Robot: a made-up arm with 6 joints. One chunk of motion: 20 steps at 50 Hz.
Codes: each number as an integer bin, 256 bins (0 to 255) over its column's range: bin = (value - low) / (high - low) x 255, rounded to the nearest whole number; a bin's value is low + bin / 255 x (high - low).
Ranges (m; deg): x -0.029..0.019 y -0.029..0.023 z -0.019..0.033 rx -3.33..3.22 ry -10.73..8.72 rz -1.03..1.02
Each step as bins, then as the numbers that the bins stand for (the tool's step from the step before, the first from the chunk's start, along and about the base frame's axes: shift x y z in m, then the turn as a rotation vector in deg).
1 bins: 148 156 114 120 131 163
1 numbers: -0.00114 0.00281 0.00425 -0.248 -0.738 0.280
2 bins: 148 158 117 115 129 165
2 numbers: -0.00114 0.00322 0.00486 -0.376 -0.891 0.296
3 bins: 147 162 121 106 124 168
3 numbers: -0.00133 0.00404 0.00567 -0.607 -1.272 0.321
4 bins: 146 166 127 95 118 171
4 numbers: -0.00152 0.00485 0.00690 -0.890 -1.730 0.345
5 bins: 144 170 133 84 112 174
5 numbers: -0.00189 0.00567 0.00812 -1.172 -2.187 0.369
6 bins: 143 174 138 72 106 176
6 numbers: -0.00208 0.00648 0.00914 -1.481 -2.645 0.385
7 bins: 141 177 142 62 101 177
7 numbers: -0.00246 0.00709 0.00996 -1.737 -3.026 0.393
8 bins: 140 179 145 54 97 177
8 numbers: -0.00265 0.00750 0.01057 -1.943 -3.331 0.393
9 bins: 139 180 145 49 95 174
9 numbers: -0.00284 0.00771 0.01057 -2.071 -3.484 0.369
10 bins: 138 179 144 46 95 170
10 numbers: -0.00302 0.00750 0.01036 -2.148 -3.484 0.337
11 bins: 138 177 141 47 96 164
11 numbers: -0.00302 0.00709 0.00975 -2.123 -3.408 0.288
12 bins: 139 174 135 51 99 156
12 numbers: -0.00284 0.00648 0.00853 -2.020 -3.179 0.224
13 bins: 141 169 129 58 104 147
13 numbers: -0.00246 0.00546 0.00731 -1.840 -2.797 0.152
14 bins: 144 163 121 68 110 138
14 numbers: -0.00189 0.00424 0.00567 -1.583 -2.340 0.079
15 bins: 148 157 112 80 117 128
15 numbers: -0.00114 0.00302 0.00384 -1.275 -1.806 -0.001
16 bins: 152 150 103 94 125 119
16 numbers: -0.00039 0.00159 0.00200 -0.915 -1.196 -0.073
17 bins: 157 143 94 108 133 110
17 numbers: 0.00055 0.00016 0.00017 -0.556 -0.585 -0.146
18 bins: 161 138 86 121 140 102
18 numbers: 0.00131 -0.00086 -0.00146 -0.222 -0.052 -0.210
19 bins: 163 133 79 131 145 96
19 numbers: 0.00168 -0.00188 -0.00289 0.035 0.330 -0.258
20 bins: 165 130 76 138 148 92
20 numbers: 0.00206 -0.00249 -0.00350 0.215 0.559 -0.290
